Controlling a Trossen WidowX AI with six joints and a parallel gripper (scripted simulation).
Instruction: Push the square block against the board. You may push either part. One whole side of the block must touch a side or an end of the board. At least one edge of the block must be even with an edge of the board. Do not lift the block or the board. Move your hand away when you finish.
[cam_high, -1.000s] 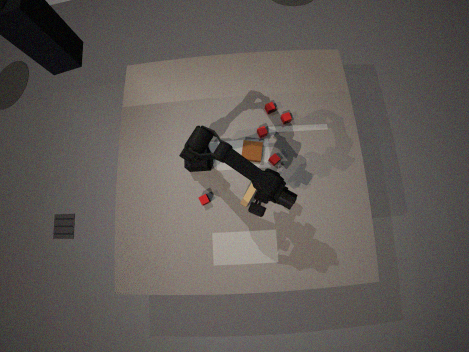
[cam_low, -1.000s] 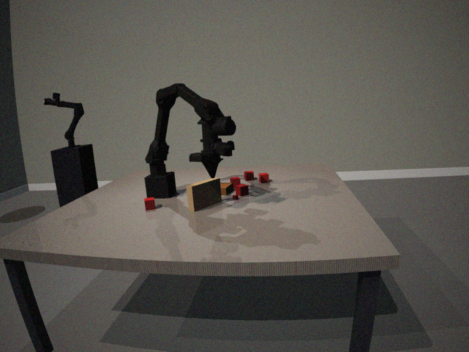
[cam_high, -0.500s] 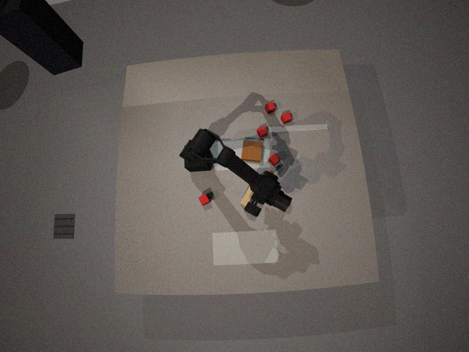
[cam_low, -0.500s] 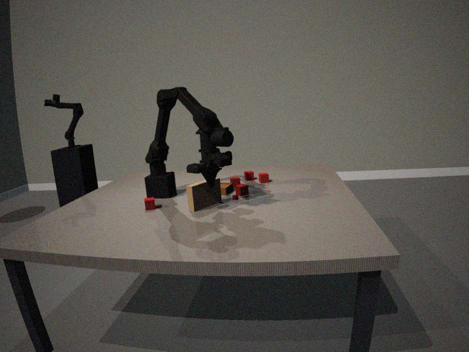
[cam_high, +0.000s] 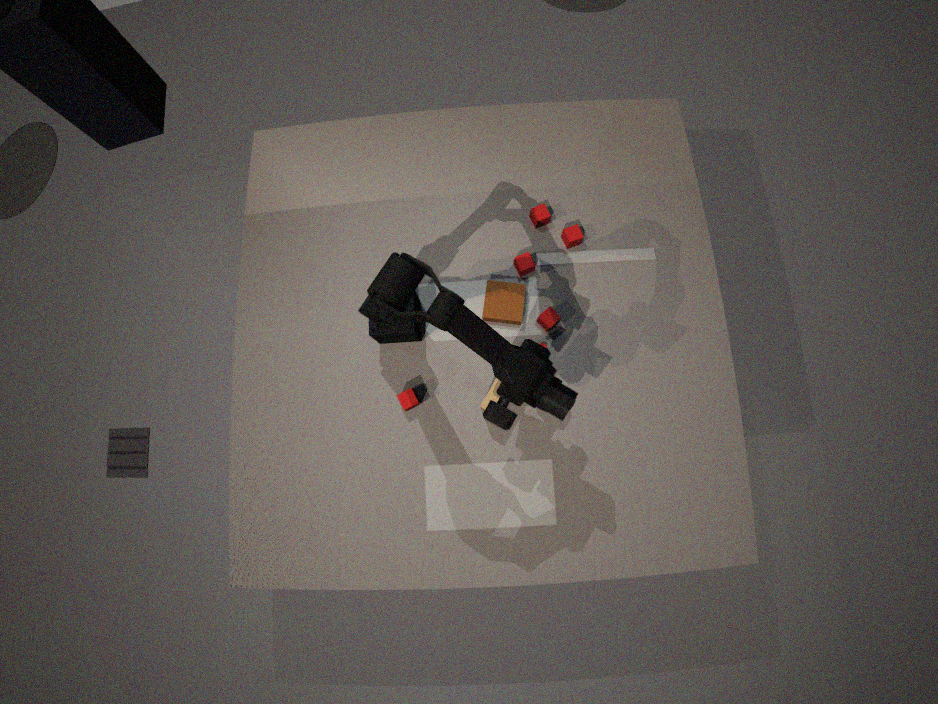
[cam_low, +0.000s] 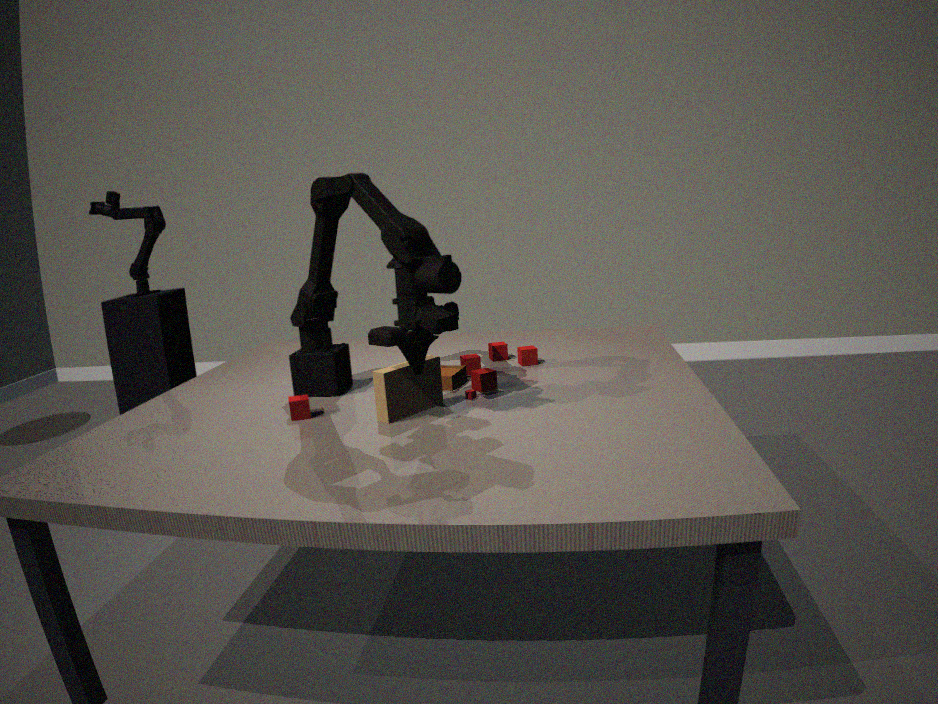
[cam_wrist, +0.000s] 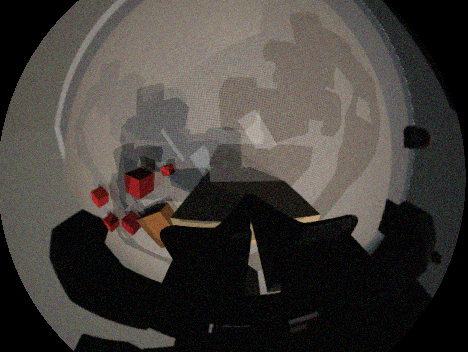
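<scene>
Right now my gripper tip is 3 cm above the board, 2 cm to the right of it and 2 cm past it. From my gripper tip the other things lie so: square block: 22 cm to the left, 6 cm below, 2 cm ahead.
</scene>
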